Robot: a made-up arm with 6 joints.
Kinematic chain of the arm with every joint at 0, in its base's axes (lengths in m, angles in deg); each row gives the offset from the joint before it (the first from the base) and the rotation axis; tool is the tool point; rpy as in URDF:
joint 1: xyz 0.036 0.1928 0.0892 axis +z
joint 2: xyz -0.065 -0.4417 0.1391 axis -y
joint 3: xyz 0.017 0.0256 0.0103 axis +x
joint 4: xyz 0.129 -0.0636 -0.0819 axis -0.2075 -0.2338 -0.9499
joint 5: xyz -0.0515 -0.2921 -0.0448 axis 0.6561 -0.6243 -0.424
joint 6: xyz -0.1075 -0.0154 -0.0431 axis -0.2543 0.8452 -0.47
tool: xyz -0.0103 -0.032 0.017 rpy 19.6 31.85 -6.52
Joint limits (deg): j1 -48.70..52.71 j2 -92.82..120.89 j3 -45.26..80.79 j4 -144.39..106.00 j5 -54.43..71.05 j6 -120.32..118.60
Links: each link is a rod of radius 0.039 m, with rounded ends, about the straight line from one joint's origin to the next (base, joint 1, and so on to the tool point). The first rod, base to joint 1, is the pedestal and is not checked.
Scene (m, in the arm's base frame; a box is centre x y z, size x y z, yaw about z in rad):
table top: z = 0
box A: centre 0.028 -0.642 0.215 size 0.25 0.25 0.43 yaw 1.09
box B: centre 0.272 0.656 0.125 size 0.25 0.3 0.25 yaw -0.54
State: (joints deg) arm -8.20 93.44 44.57 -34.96 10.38 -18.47
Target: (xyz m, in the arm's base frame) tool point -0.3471 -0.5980 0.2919
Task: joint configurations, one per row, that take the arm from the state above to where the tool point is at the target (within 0.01 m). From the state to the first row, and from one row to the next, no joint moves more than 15 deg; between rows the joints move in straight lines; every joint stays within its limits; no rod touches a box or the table.
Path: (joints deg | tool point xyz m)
1: -21.20 102.59 40.47 -36.98 4.23 -25.75 | 0.1042 -0.4846 0.5016
2: -34.20 111.74 36.36 -39.00 -1.93 -33.02 | -0.1283 -0.4738 0.5690
3: -47.20 120.89 32.26 -41.02 -8.08 -40.30 | -0.3568 -0.3801 0.6196
4: -45.53 108.07 31.55 -29.39 1.58 -45.86 | -0.2730 -0.4686 0.4891
5: -43.87 95.25 30.85 -17.75 11.25 -51.43 | -0.2128 -0.5023 0.3424
6: -42.20 82.43 30.15 -6.11 20.92 -57.00 | -0.1805 -0.4885 0.2029
7: -38.16 79.68 18.30 -10.71 11.03 -45.49 | -0.2383 -0.5426 0.2143
8: -34.12 76.93 6.45 -15.31 1.13 -33.98 | -0.2964 -0.5797 0.2437
9: -30.08 74.18 -5.39 -19.91 -8.76 -22.47 | -0.3470 -0.5980 0.2919

